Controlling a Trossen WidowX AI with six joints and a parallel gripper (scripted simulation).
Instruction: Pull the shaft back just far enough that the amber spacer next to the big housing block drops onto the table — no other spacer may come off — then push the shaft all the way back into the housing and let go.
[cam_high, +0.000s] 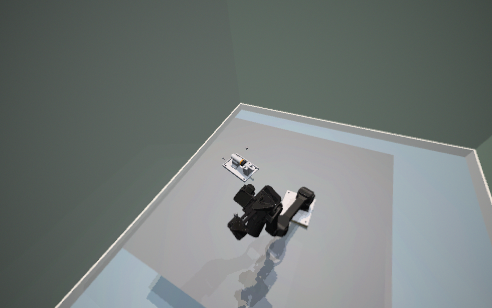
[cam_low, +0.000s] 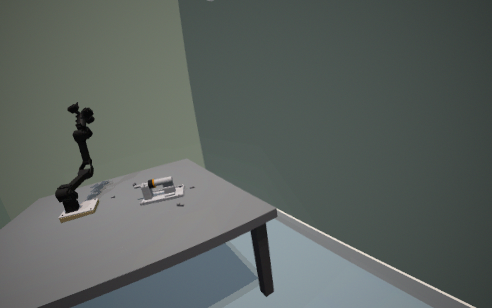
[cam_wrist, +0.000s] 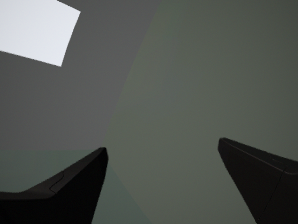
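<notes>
My gripper tip is 280 mm short of the grey steel shaft, 560 mm to the left of it and 530 mm above it. Round my gripper tip: grey support block: 340 mm ahead, 590 mm to the right, 560 mm below; amber spacer: 300 mm ahead, 570 mm to the right, 530 mm below; black spacer: 280 mm ahead, 560 mm to the right, 530 mm below.
</notes>
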